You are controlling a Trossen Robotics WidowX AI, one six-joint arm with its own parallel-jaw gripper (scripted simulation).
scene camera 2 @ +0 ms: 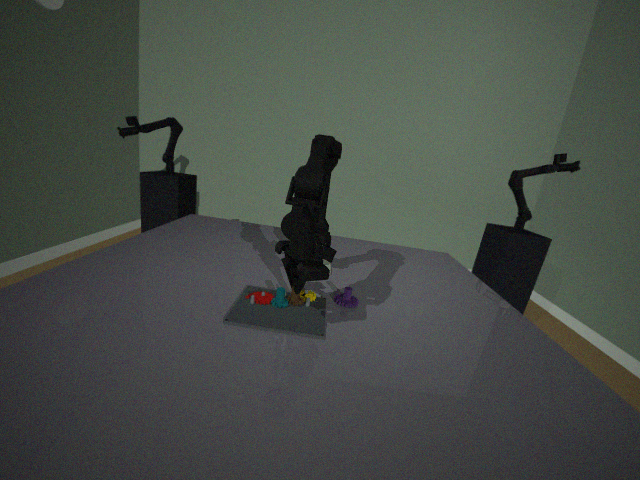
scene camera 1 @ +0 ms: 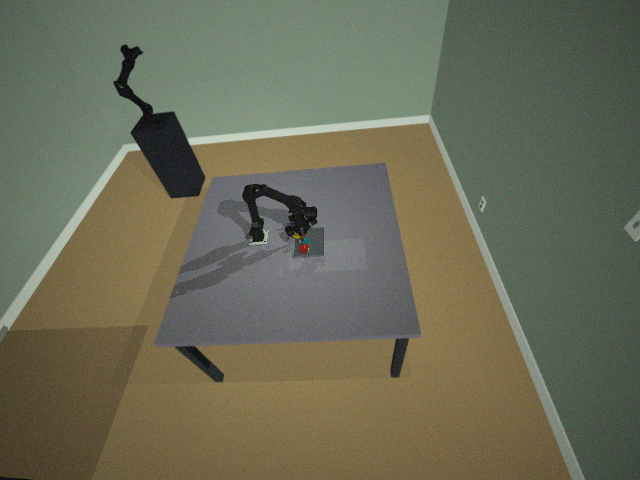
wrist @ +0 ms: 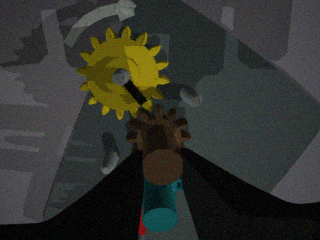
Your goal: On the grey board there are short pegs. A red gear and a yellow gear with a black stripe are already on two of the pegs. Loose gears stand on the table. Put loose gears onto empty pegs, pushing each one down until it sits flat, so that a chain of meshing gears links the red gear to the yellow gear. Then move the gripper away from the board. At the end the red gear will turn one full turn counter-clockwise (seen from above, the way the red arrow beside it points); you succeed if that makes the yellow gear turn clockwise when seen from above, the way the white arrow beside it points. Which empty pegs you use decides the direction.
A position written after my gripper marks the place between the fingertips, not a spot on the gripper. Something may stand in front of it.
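Yellow gear (wrist: pixel 117 52). Brown gear (wrist: pixel 160 137), held by my gripper (scene camera 2: pixel 295 291), (wrist: pixel 161 156).
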